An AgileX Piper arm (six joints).
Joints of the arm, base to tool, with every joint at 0 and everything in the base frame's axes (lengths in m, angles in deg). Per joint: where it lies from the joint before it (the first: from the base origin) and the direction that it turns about. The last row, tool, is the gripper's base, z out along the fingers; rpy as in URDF.
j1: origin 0 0 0.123 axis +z
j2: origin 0 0 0 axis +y
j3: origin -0.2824 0 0.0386 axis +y
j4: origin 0.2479 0 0.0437 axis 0.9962 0 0.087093
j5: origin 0 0 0 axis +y
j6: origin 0.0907 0 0.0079 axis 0.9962 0 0.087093
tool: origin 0 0 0 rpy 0 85 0
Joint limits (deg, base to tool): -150..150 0..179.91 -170..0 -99.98..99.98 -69.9..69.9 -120..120
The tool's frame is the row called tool.
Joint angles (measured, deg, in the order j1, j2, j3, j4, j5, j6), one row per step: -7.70, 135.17, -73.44, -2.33, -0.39, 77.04; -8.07, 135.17, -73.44, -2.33, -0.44, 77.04; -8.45, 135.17, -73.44, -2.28, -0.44, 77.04; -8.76, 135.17, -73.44, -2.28, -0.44, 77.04; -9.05, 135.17, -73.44, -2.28, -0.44, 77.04; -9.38, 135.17, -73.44, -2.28, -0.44, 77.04; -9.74, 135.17, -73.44, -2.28, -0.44, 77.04; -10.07, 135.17, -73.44, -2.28, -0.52, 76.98; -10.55, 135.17, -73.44, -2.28, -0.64, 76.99; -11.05, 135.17, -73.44, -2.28, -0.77, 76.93; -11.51, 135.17, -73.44, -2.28, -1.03, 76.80
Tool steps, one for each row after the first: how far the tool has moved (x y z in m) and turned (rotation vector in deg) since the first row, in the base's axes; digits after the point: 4 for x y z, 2 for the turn. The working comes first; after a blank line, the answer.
Tool pose at each row, in the base's axes (x y z in m, rotation vector in deg; the steps are taken from these numbers as rounded here): 0.4299, -0.0581, 0.0213, 98.80, 112.85, 25.06; 0.4296, -0.0609, 0.0213, 99.11, 112.47, 24.96; 0.4292, -0.0637, 0.0213, 99.51, 112.07, 24.85; 0.4288, -0.0661, 0.0213, 99.79, 111.77, 24.74; 0.4285, -0.0682, 0.0213, 100.05, 111.50, 24.64; 0.4281, -0.0707, 0.0213, 100.35, 111.18, 24.52; 0.4276, -0.0734, 0.0213, 100.67, 110.84, 24.39; 0.4273, -0.0759, 0.0214, 100.85, 110.51, 24.31; 0.4268, -0.0795, 0.0215, 101.21, 109.96, 24.22; 0.4263, -0.0832, 0.0216, 101.51, 109.45, 24.11; 0.4259, -0.0867, 0.0219, 101.61, 108.93, 24.06

-0.0003, -0.0028, 0.0000, 0.00, -0.04, -0.37; -0.0007, -0.0056, 0.0000, 0.03, -0.05, -0.79; -0.0011, -0.0080, 0.0000, 0.02, -0.05, -1.10; -0.0014, -0.0101, 0.0000, 0.03, -0.05, -1.39; -0.0018, -0.0126, 0.0000, 0.02, -0.05, -1.73; -0.0023, -0.0153, 0.0000, 0.02, -0.05, -2.08; -0.0026, -0.0178, 0.0001, -0.02, -0.13, -2.36; -0.0031, -0.0214, 0.0002, -0.04, -0.25, -2.85; -0.0036, -0.0251, 0.0003, -0.08, -0.37, -3.29; -0.0040, -0.0286, 0.0006, -0.20, -0.62, -3.64
